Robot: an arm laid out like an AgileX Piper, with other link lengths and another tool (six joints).
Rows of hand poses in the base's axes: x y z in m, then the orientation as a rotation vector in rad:
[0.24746, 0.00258, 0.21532, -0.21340, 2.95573, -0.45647]
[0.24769, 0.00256, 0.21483, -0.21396, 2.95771, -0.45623]
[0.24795, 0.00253, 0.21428, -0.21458, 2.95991, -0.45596]
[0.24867, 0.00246, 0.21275, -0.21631, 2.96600, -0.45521]
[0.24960, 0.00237, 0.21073, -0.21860, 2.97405, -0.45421]
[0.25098, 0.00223, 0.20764, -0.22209, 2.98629, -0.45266]
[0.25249, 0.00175, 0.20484, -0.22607, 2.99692, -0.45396]
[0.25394, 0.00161, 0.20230, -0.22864, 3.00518, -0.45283]
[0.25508, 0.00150, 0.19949, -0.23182, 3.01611, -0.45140]
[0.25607, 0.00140, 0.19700, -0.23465, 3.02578, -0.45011]
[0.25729, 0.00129, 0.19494, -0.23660, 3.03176, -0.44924]
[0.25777, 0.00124, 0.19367, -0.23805, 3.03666, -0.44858]
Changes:
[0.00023, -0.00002, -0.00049, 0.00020, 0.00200, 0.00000]
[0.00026, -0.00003, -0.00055, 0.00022, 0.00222, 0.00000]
[0.00072, -0.00007, -0.00153, 0.00061, 0.00615, 0.00000]
[0.00093, -0.00009, -0.00202, 0.00081, 0.00812, 0.00000]
[0.00138, -0.00014, -0.00309, 0.00123, 0.01235, 0.00000]
[0.00151, -0.00048, -0.00280, -0.00072, 0.01114, 0.00044]
[0.00145, -0.00014, -0.00254, 0.00086, 0.00837, 0.00012]
[0.00114, -0.00011, -0.00281, 0.00110, 0.01104, 0.00000]
[0.00099, -0.00010, -0.00249, 0.00098, 0.00977, 0.00000]
[0.00122, -0.00011, -0.00206, 0.00064, 0.00607, 0.00013]
[0.00048, -0.00005, -0.00127, 0.00049, 0.00495, 0.00000]

